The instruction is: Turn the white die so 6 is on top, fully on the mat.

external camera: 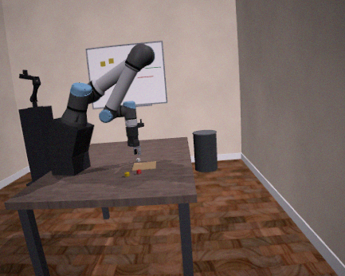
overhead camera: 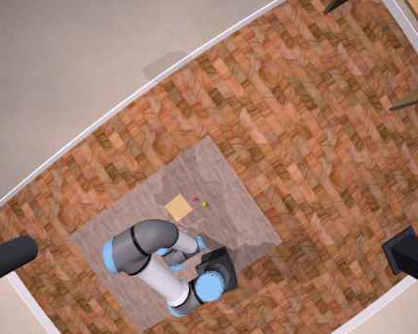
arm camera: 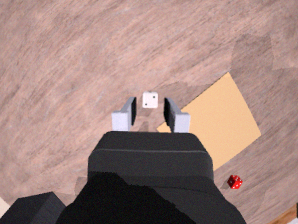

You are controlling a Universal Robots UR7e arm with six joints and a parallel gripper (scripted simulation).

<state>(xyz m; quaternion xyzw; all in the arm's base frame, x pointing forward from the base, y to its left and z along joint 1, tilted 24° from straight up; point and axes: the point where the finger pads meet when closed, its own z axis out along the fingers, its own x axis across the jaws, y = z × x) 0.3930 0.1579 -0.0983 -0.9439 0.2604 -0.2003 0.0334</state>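
Right now the white die is 50 mm below my hand. Round my hand: yellow die: 10 mm ahead, 270 mm to the right, 50 mm below; red die: 70 mm ahead, 230 mm to the right, 50 mm below; tan mat: 70 mm ahead, 100 mm to the right, 60 mm below.
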